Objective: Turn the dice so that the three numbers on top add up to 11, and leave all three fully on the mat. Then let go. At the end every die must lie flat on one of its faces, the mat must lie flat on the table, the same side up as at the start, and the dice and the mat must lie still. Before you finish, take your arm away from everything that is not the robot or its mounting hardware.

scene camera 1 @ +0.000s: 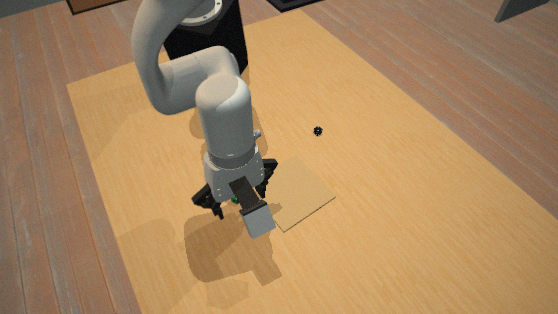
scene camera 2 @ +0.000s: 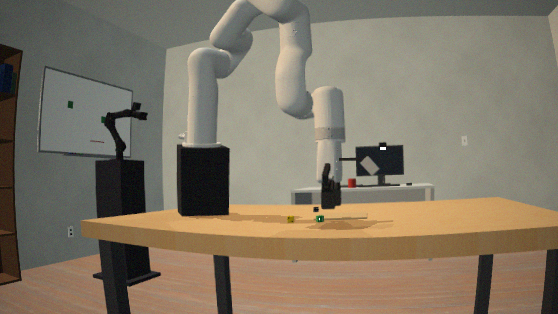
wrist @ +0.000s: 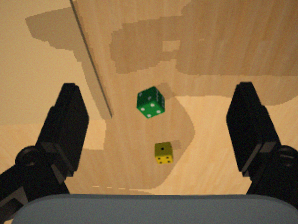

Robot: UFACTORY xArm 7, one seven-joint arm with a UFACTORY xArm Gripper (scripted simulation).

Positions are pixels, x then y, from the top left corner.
Labels:
my gripper: scene camera 1; scene camera 2; wrist 157,100
same spot on my gripper: (scene camera 1: 203,198) = (scene camera 2: 328,173)

